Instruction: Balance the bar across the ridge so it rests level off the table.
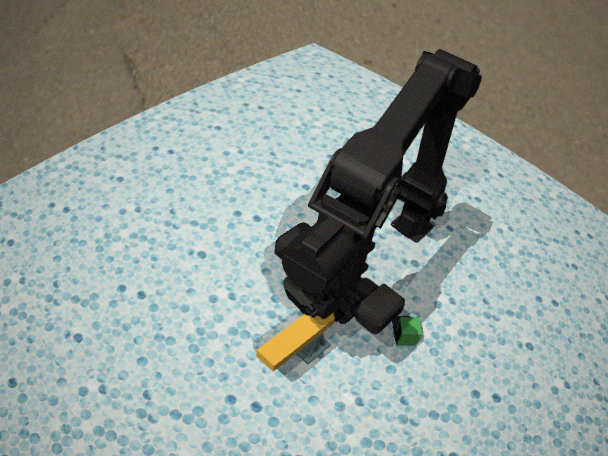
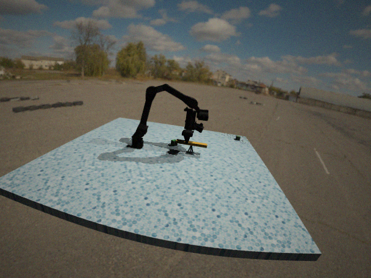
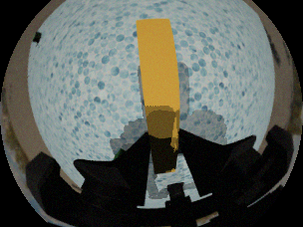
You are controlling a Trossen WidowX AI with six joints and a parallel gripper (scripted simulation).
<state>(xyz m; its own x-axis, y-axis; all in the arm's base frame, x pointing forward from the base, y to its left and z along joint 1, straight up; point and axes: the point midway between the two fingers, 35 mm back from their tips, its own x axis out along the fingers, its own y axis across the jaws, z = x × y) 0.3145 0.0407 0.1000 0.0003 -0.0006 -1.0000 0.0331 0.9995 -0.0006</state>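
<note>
My gripper tip is now 30 mm short of the yellow bar.
</note>
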